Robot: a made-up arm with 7 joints.
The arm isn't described. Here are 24 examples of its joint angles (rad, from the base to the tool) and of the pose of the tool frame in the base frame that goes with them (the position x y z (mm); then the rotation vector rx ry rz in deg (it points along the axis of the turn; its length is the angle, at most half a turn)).
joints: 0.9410 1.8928 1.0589 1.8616 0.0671 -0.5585 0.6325
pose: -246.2 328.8 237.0 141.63 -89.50 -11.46
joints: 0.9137 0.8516 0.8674 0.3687 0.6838 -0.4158 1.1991
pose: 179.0 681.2 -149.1 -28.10 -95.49 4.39
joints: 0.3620 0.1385 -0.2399 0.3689 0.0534 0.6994 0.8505
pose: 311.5 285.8 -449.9 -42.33 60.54 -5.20
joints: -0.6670 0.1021 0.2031 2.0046 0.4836 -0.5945 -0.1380
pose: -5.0 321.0 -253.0 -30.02 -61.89 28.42
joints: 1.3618 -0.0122 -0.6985 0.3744 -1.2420 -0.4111 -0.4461
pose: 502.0 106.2 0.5 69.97 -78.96 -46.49
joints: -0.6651 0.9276 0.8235 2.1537 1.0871 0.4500 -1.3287
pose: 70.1 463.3 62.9 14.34 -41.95 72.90
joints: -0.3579 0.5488 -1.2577 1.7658 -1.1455 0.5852 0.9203
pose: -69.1 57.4 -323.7 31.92 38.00 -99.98
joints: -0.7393 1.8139 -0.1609 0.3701 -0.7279 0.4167 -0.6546
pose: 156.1 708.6 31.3 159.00 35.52 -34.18
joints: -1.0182 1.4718 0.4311 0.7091 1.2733 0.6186 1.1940
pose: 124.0 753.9 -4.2 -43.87 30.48 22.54
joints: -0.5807 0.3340 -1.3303 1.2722 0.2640 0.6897 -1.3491
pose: -142.5 43.8 -382.7 43.36 23.79 -21.82
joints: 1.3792 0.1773 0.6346 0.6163 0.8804 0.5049 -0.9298
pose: 459.8 446.2 -15.2 -78.72 -9.13 69.13
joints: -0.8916 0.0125 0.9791 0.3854 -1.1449 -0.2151 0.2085
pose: -404.1 288.5 -333.3 2.16 81.59 8.44
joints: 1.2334 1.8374 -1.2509 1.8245 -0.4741 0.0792 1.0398
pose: 186.7 454.3 69.1 72.92 37.30 -42.38
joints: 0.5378 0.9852 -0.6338 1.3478 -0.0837 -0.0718 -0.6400
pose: 308.0 406.7 -88.4 45.51 -60.45 -0.74
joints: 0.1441 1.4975 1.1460 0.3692 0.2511 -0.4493 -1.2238
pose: -70.5 707.3 88.6 49.05 -98.55 134.63
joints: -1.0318 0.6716 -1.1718 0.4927 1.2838 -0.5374 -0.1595
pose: -361.3 475.5 -278.8 13.54 64.87 23.37
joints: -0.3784 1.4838 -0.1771 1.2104 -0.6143 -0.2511 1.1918
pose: 193.5 558.5 -113.1 47.63 80.12 -66.24
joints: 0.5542 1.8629 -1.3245 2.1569 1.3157 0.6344 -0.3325
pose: 202.6 438.0 -23.8 13.09 35.42 4.60
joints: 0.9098 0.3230 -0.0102 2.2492 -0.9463 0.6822 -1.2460
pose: 185.3 197.5 99.2 31.93 -123.16 111.88
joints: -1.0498 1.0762 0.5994 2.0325 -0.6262 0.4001 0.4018
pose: 116.2 390.1 -75.2 67.27 12.14 -32.88
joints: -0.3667 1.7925 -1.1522 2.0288 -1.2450 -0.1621 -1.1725
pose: -3.0 432.0 -131.8 26.13 -61.22 -95.35
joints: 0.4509 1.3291 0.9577 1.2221 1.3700 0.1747 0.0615
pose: -51.3 674.1 166.6 -35.78 -104.55 22.17
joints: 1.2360 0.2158 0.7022 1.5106 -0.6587 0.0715 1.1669
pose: 273.3 434.5 122.0 11.54 -66.04 -12.37
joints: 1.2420 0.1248 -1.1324 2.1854 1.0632 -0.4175 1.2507
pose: 224.2 21.5 124.4 40.52 47.74 154.19
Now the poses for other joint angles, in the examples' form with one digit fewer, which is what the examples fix.
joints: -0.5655 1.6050 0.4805 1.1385 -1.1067 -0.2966 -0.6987
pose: 194 573 47 119.7 -39.8 -51.8
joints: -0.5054 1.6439 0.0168 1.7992 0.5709 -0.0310 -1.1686
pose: 217 429 17 44.2 -56.6 15.8
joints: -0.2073 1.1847 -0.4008 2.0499 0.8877 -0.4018 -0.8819
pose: 172 390 -113 -19.5 -43.6 19.5
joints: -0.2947 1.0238 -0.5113 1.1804 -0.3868 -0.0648 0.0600
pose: 125 457 -292 43.8 18.2 -45.6
